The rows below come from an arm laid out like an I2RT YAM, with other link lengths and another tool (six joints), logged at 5 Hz.
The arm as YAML. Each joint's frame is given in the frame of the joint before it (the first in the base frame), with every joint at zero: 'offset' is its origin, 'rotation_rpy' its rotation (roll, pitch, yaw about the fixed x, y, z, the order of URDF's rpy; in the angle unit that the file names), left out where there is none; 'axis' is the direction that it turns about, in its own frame. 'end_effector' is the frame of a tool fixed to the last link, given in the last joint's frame.
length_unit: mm
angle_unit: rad
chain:
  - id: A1
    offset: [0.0, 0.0, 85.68]
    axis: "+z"
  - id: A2
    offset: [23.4, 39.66, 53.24]
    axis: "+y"
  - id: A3
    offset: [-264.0, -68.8, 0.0]
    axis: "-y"
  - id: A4
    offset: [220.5, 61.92, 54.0]
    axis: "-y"
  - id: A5
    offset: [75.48, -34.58, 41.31]
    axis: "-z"
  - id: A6
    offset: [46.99, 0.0, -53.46]
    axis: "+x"
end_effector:
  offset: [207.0, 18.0, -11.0]
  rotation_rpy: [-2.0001, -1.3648, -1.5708]
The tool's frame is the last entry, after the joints.
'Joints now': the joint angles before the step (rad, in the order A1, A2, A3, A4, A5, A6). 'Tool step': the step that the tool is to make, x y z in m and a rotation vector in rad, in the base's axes. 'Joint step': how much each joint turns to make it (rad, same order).
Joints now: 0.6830, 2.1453, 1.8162, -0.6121, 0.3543, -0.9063
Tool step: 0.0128, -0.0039, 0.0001, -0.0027, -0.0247, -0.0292
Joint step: -0.0089, 0.0253, 0.0232, 0.0174, 0.0262, 0.0062
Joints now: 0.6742, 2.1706, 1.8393, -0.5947, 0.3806, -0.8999
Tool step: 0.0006, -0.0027, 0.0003, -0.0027, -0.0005, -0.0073
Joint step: -0.0025, -0.0006, 0.0003, -0.0032, 0.0048, 0.0026
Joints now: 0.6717, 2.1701, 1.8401, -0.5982, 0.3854, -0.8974
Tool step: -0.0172, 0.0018, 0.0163, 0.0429, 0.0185, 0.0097
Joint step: 0.0041, -0.0740, -0.0378, -0.0325, -0.0394, 0.0242
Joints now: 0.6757, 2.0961, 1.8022, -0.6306, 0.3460, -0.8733
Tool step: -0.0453, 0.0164, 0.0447, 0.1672, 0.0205, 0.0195
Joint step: 0.0249, -0.2029, -0.1245, -0.0160, -0.1075, 0.0973
